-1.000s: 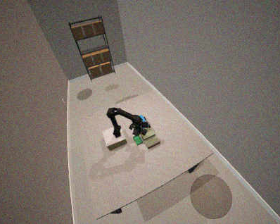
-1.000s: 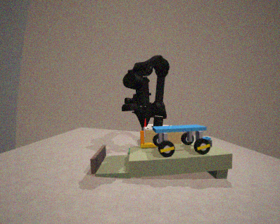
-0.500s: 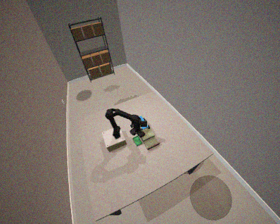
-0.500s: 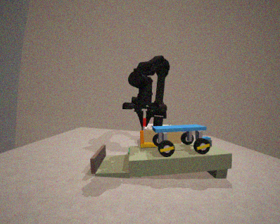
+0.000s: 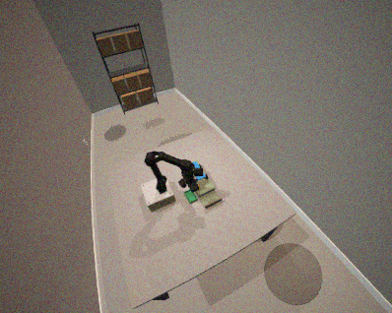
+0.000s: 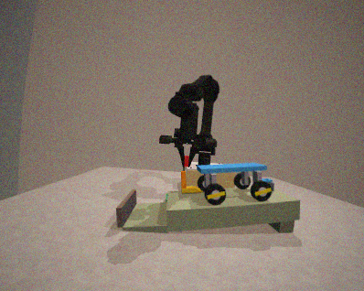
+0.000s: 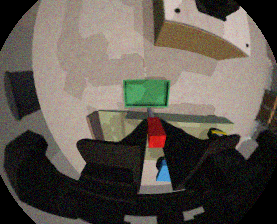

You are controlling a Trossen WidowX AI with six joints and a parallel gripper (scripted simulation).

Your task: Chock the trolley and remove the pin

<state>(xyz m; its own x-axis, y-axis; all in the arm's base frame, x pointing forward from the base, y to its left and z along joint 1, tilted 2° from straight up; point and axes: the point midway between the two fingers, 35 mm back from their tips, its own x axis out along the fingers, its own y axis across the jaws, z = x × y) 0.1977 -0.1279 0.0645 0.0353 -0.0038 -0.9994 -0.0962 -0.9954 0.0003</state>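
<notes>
The green tray is 140 mm below my gripper tip and 20 mm behind it. From my gripper tip the other things lie so: trolley 120 mm ahead, 100 mm to the left, 20 mm below; red-headed stop pin right at my gripper tip; yellow chock 60 mm ahead, 50 mm below, 10 mm to the left.
</notes>
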